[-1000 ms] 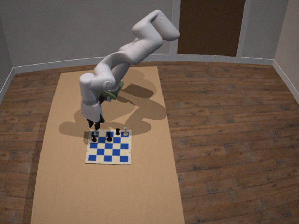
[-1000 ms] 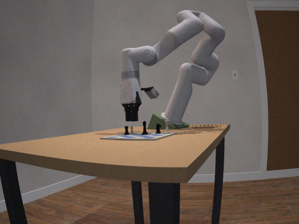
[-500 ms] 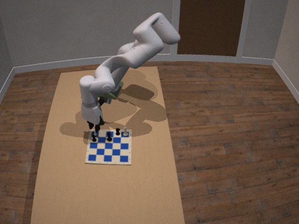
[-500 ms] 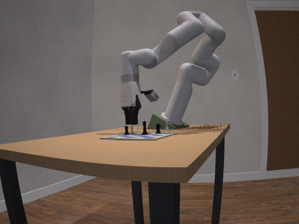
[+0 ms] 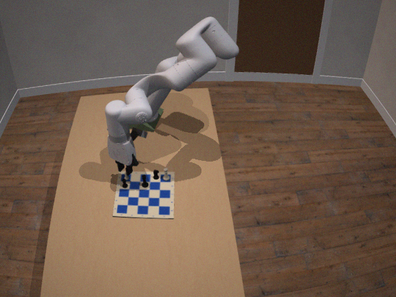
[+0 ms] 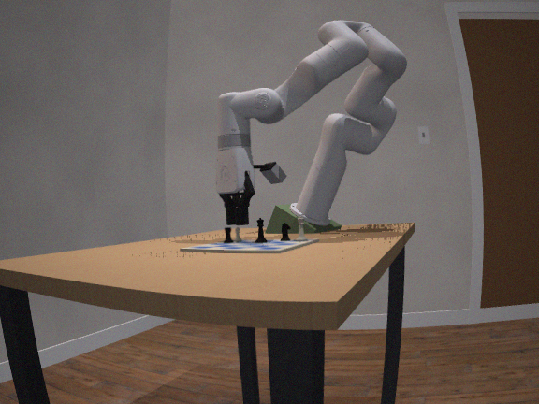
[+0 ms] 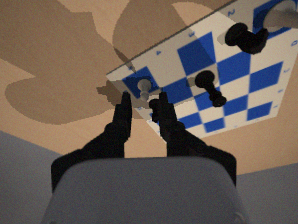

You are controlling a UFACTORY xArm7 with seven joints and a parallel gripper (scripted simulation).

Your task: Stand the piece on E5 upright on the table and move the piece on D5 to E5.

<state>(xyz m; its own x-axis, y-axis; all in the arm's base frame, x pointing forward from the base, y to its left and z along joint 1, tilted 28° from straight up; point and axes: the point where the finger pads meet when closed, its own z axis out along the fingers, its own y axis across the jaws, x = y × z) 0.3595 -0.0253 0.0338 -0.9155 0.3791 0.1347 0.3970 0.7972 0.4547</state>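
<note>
Now: the white pawn 40 mm below my hand. Round my hand: chessboard: 70 mm ahead, 80 mm to the left, 60 mm below; then black knight: 20 mm behind, 110 mm to the left, 40 mm below; then black pawn: 40 mm ahead, 40 mm below.
</note>
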